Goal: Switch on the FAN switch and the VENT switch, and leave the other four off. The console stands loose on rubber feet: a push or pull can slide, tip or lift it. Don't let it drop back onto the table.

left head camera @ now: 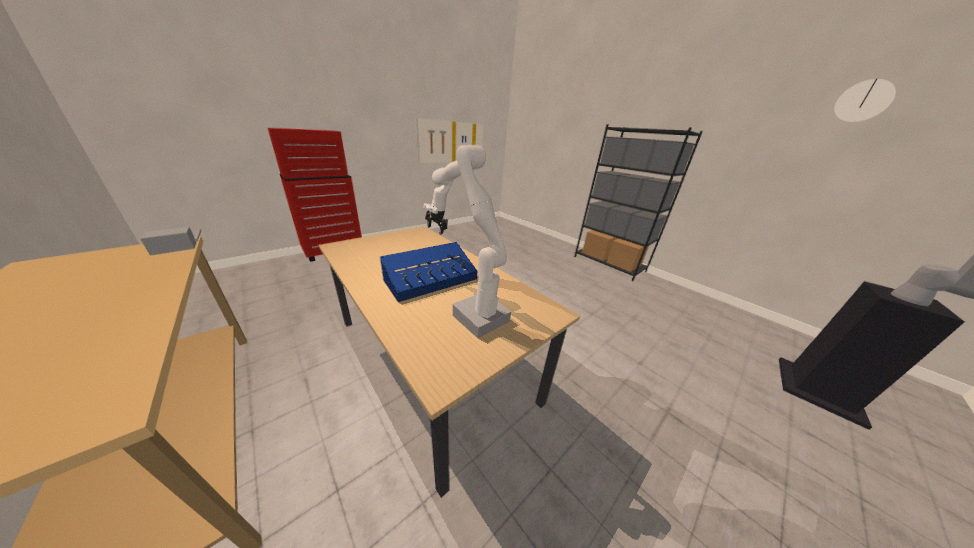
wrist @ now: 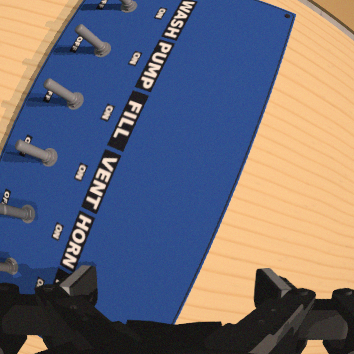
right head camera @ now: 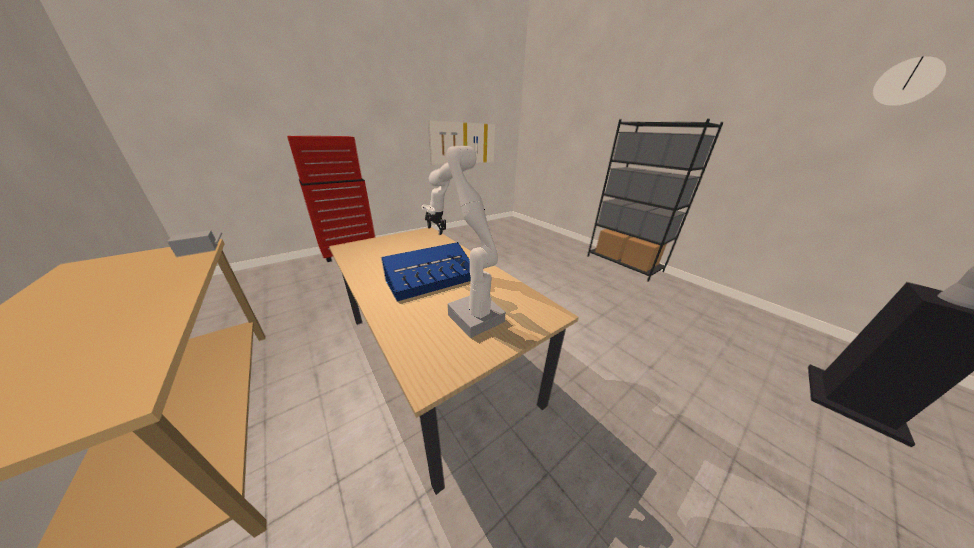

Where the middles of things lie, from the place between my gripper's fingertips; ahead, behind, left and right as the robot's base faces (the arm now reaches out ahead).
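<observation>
Blue console [wrist: 142,165]: 70 mm to the left of my hand, 40 mm behind it, 210 mm below it.
</observation>
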